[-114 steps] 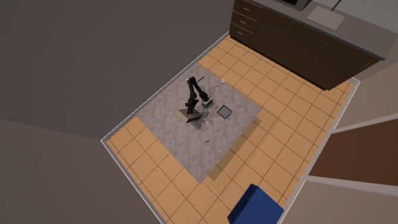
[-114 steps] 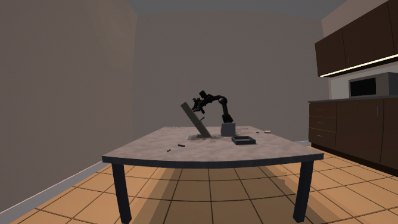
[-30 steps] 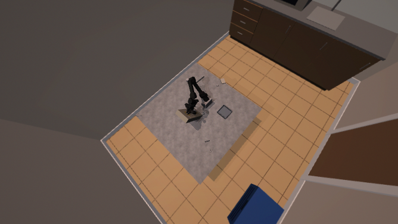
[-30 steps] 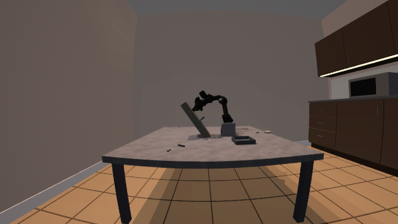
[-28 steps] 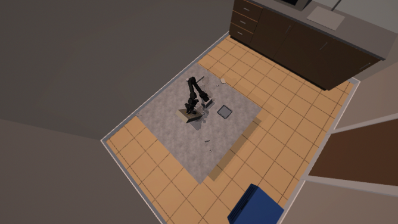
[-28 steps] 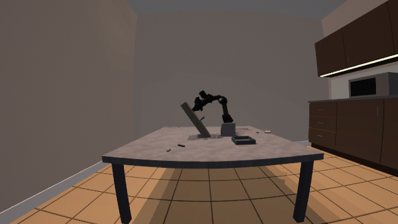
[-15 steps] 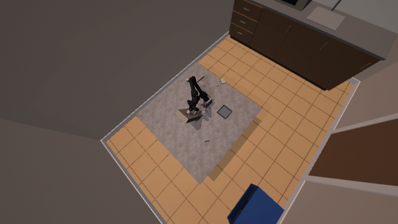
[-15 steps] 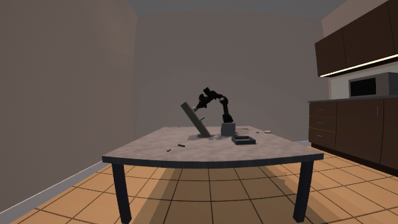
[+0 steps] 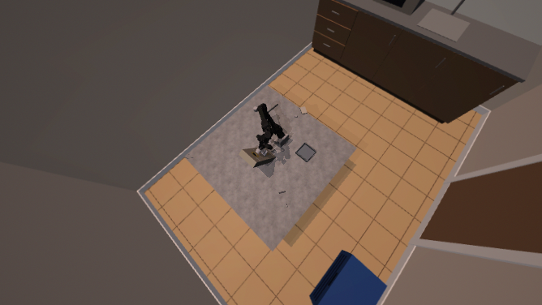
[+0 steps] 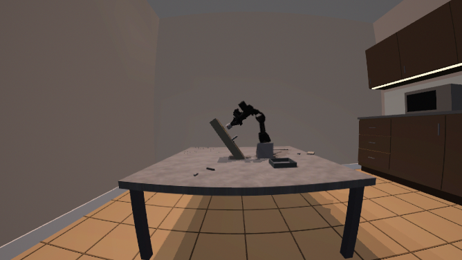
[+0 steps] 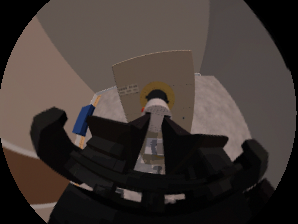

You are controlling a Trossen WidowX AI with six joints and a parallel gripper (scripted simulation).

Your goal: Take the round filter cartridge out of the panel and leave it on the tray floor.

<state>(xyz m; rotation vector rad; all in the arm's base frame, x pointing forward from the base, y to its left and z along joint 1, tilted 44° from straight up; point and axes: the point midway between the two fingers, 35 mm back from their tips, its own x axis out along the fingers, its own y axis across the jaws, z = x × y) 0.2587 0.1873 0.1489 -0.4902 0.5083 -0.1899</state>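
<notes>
The round filter cartridge is 10 mm below my gripper tip and 10 mm ahead of it. The rest, counted from my gripper tip: dark square tray: 390 mm behind, 260 mm below, 240 mm to the left; tan service panel: 110 mm below, 20 mm ahead; small tan block: 740 mm behind, 270 mm below, 140 mm to the right.
</notes>
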